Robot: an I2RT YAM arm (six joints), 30 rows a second.
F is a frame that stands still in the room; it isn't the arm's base.
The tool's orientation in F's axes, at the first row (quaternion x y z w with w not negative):
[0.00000 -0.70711 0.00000 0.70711]
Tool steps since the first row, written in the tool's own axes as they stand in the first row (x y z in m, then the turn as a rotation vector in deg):
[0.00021 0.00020 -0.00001 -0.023 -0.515 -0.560]
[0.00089 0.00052 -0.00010 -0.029 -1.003 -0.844]
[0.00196 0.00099 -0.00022 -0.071 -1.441 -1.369]
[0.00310 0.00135 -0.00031 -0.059 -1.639 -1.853]
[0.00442 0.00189 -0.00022 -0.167 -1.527 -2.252]
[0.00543 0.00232 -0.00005 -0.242 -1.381 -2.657]
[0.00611 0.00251 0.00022 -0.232 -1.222 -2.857]
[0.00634 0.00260 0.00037 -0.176 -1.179 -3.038]
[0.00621 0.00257 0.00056 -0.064 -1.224 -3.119]
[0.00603 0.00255 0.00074 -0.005 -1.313 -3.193]
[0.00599 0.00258 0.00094 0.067 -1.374 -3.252]
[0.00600 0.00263 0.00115 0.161 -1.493 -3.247]
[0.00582 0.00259 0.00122 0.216 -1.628 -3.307]
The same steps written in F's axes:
[0.00001 0.00020 0.00021 0.560 -0.515 -0.023]
[0.00010 0.00052 0.00089 0.844 -1.003 -0.029]
[0.00022 0.00099 0.00196 1.369 -1.441 -0.071]
[0.00031 0.00135 0.00310 1.853 -1.639 -0.059]
[0.00022 0.00189 0.00442 2.252 -1.527 -0.167]
[0.00005 0.00232 0.00543 2.657 -1.381 -0.242]
[-0.00022 0.00251 0.00611 2.857 -1.222 -0.232]
[-0.00037 0.00260 0.00634 3.038 -1.179 -0.176]
[-0.00056 0.00257 0.00621 3.119 -1.224 -0.064]
[-0.00074 0.00255 0.00603 3.193 -1.313 -0.005]
[-0.00094 0.00258 0.00599 3.252 -1.374 0.067]
[-0.00115 0.00263 0.00600 3.247 -1.493 0.161]
[-0.00122 0.00259 0.00582 3.307 -1.628 0.216]

